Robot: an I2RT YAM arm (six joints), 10 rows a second.
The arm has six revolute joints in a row. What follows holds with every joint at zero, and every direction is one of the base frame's.
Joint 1 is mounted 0.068 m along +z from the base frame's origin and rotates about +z.
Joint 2 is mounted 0.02 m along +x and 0.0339 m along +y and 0.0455 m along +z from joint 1 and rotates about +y.
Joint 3 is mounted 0.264 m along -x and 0.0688 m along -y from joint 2 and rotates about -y.
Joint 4 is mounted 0.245 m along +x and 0.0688 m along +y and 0.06 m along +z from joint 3 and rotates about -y.
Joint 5 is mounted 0.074 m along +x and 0.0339 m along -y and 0.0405 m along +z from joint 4 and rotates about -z.
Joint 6 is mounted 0.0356 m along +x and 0.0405 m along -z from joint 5 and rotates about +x.
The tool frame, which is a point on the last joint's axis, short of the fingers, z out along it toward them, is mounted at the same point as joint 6; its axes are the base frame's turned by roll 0, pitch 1.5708 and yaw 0 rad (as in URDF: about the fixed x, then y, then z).
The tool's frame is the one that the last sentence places.
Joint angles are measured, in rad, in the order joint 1, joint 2, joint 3, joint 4, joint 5, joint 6. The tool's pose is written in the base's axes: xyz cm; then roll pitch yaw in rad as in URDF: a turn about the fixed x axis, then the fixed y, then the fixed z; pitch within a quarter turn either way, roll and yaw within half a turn. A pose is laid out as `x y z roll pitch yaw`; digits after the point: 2 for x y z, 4 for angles.
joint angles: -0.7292 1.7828 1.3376 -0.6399 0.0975 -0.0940
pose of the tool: 27.63 -25.15 22.35 -2.9955 0.4743 2.5176
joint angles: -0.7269 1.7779 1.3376 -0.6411 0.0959 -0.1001
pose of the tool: 27.64 -25.04 22.51 -2.9935 0.4772 2.5269
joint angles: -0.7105 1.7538 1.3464 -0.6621 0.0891 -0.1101
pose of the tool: 27.79 -24.33 23.51 -2.9934 0.4882 2.5553
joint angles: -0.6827 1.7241 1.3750 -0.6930 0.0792 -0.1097
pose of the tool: 28.24 -23.33 25.24 -2.9995 0.5166 2.5847
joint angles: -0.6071 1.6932 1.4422 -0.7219 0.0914 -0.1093
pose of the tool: 29.88 -21.15 28.23 -2.9774 0.5839 2.6651
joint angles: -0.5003 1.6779 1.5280 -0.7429 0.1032 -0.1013
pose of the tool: 32.12 -17.98 31.35 -2.9587 0.6635 2.7693
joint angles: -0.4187 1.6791 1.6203 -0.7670 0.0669 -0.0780
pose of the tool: 33.79 -15.30 34.09 -3.0037 0.7370 2.8281
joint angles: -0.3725 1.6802 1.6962 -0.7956 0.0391 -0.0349
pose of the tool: 34.48 -13.62 36.28 -3.0673 0.7892 2.8186
